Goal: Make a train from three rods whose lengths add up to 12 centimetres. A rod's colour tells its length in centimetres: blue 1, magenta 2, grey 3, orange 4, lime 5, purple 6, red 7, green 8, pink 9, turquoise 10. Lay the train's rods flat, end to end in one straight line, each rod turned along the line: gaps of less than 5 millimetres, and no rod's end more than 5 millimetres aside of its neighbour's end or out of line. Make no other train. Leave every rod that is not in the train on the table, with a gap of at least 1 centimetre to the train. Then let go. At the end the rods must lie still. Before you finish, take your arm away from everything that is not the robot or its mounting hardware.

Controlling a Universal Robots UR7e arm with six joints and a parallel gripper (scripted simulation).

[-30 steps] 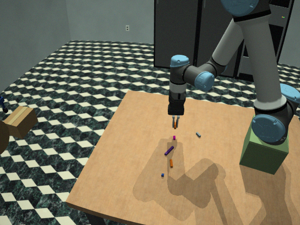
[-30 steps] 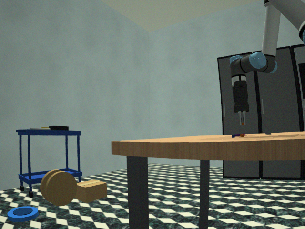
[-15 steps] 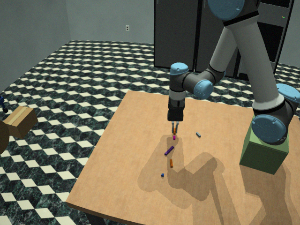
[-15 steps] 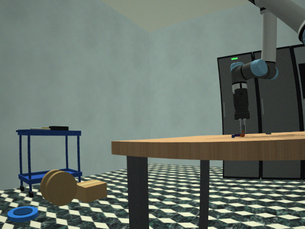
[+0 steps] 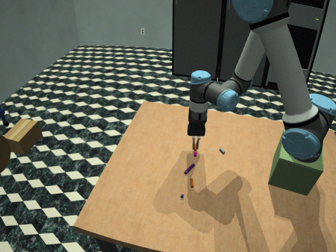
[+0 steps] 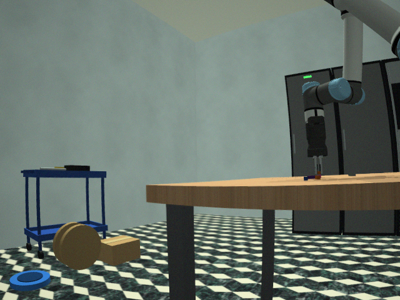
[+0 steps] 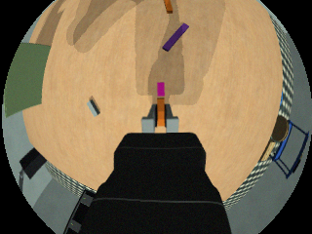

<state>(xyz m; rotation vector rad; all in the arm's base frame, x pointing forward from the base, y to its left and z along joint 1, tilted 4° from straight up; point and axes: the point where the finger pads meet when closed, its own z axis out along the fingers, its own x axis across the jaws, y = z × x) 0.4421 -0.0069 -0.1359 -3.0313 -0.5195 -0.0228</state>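
Now: the magenta rod 30 mm to the left of my hand, 30 mm below it and 10 mm behind it. The rest, counted from my hand: small blue rod 260 mm to the left, 30 mm below, 30 mm behind; then grey rod 120 mm behind, 30 mm to the right, 30 mm below; then purple rod 120 mm to the left, 30 mm below, 10 mm behind.
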